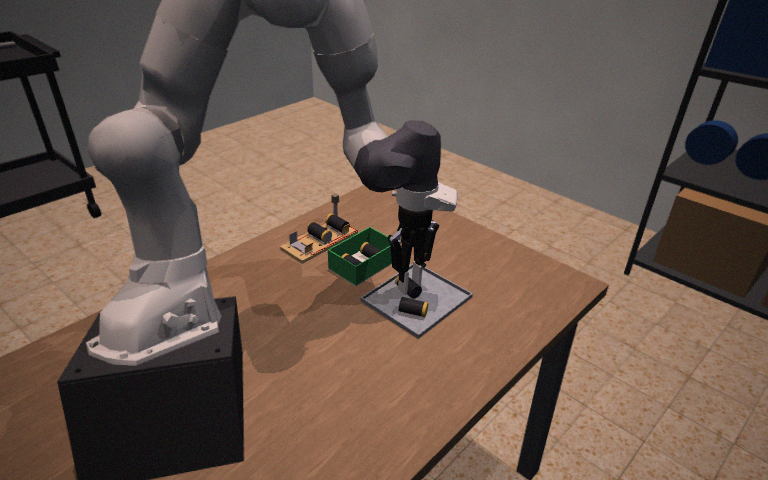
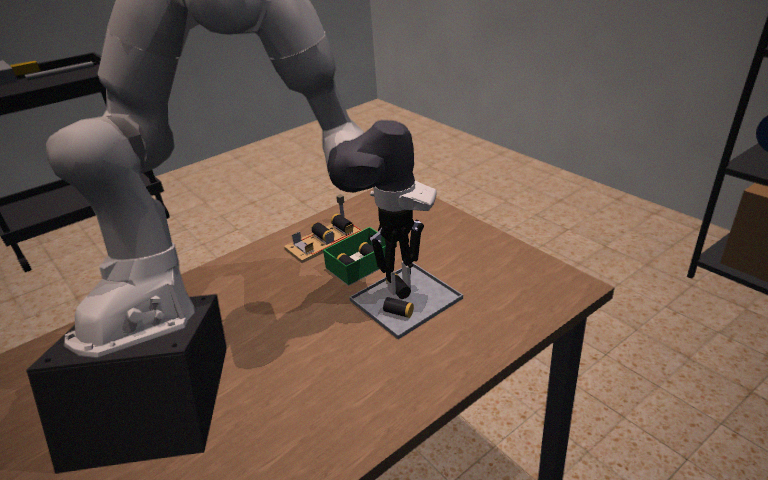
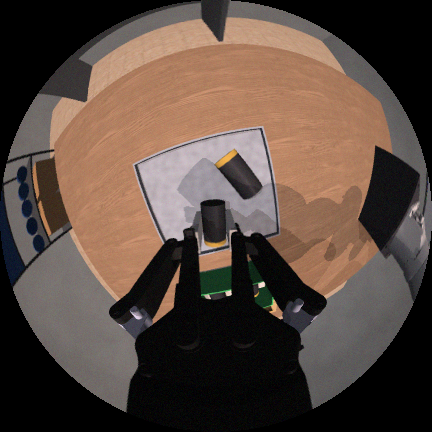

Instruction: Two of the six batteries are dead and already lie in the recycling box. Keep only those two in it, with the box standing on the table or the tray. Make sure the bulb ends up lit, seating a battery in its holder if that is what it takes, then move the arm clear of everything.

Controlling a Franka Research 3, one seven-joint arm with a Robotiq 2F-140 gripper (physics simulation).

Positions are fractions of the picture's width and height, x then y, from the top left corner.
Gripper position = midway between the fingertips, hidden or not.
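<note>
I see my gripper (image 1: 0.53, 0.60) in image 1. There is a grey tray (image 2: 0.56, 0.62) in image 2, and I see the grey tray (image 1: 0.58, 0.62) in image 1 and the grey tray (image 3: 0.40, 0.42) in image 3 as well. A green recycling box (image 1: 0.46, 0.57) is in image 1; image 2 shows the green recycling box (image 2: 0.47, 0.56) too, and image 3 shows the green recycling box (image 3: 0.50, 0.65). I also see a holder board (image 1: 0.40, 0.52) in image 1, and the holder board (image 2: 0.40, 0.51) in image 2.
</note>
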